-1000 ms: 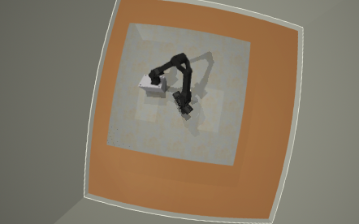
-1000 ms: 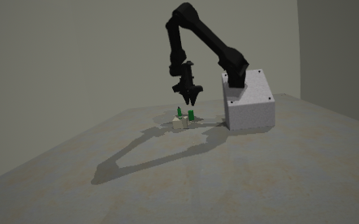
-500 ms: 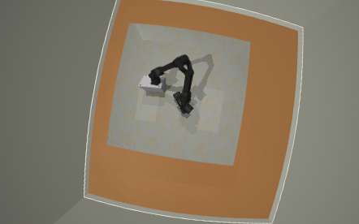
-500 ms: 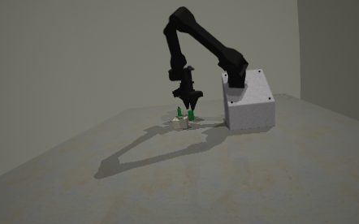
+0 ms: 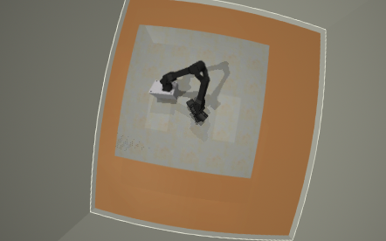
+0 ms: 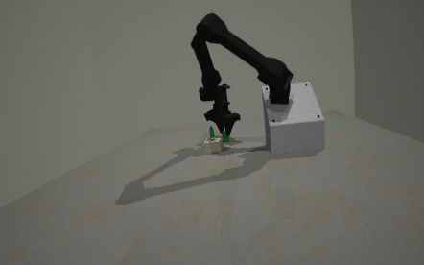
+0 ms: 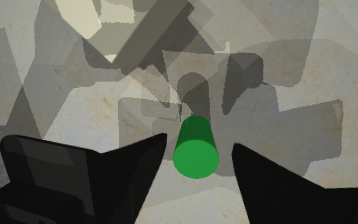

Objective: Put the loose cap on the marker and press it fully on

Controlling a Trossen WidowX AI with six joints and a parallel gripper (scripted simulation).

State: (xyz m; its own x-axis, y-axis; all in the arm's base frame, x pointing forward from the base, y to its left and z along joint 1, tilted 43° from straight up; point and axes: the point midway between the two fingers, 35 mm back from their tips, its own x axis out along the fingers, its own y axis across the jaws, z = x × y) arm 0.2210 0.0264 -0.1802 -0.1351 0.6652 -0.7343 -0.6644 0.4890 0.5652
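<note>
My gripper tip is now right at the green cap. Round my gripper tip: cream holder block (3 cm ahead, 11 cm to the left, 1 cm below).
</note>
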